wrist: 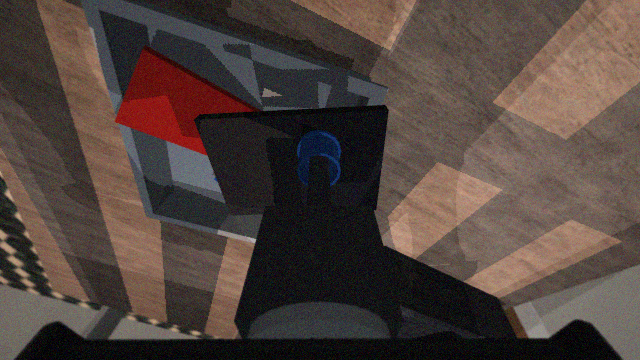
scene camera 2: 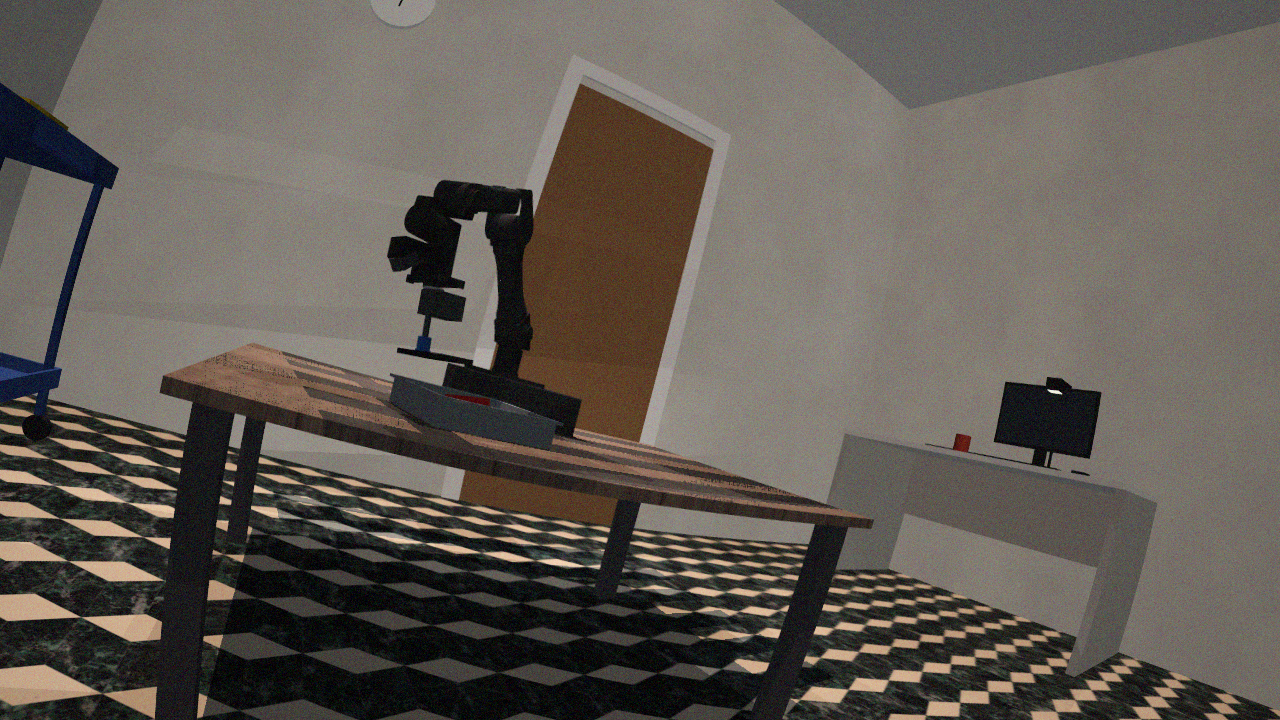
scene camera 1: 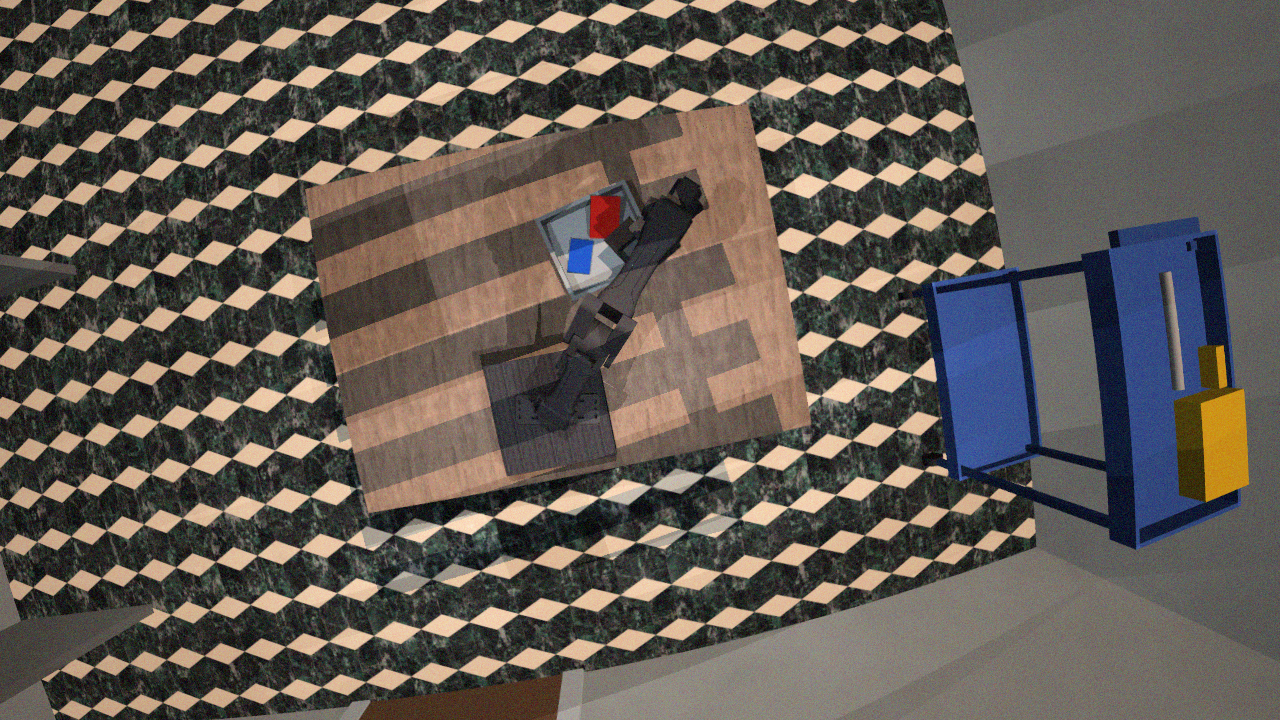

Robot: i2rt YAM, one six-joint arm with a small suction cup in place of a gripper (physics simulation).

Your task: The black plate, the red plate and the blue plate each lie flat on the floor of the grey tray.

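Pixels of known places: hand, tool point: (wrist: pixel 319 143) (scene camera 2: pixel 421 357); arm's base, link origin: (scene camera 2: pixel 503 377) (scene camera 1: pixel 558 408).
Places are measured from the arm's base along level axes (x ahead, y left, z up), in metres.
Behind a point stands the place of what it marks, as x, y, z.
Observation:
The suction gripper (scene camera 2: pixel 423 343) (wrist: pixel 319 160) @(0.382, -0.206, 0.002) is shut on the black plate (scene camera 2: pixel 435 354) @(0.444, -0.183, 0.015) (wrist: pixel 237 167) @(0.417, -0.159, 0.019), held roughly level above the grey tray (scene camera 1: pixel 554 258) @(0.365, 0.010, -0.041) (scene camera 2: pixel 483 422) @(0.520, -0.082, -0.068) (wrist: pixel 136 170) @(0.494, -0.017, -0.041). In scene camera 1 the arm hides the cup. The red plate (scene camera 1: pixel 605 216) @(0.473, -0.116, -0.053) (scene camera 2: pixel 468 399) @(0.521, -0.114, -0.039) (wrist: pixel 175 100) @(0.489, -0.124, -0.048) is in the tray's back part; one corner overlaps the wall's rim, so it seems tilted there. The blue plate (scene camera 1: pixel 580 256) @(0.377, -0.052, -0.078) lies in the tray near the left wall; it is almost fully hidden behind the black plate in the wrist view.
The tray stands on the wooden table (scene camera 1: pixel 384 358) @(0.122, 0.468, -0.090) (scene camera 2: pixel 626 474) @(0.564, 0.156, -0.091). The arm's dark base plate (scene camera 1: pixel 537 447) @(-0.094, 0.052, -0.001) is in front of the tray. A blue cart (scene camera 1: pixel 1118 394) stands right of the table. A desk with a monitor (scene camera 2: pixel 1047 419) stands farther off.

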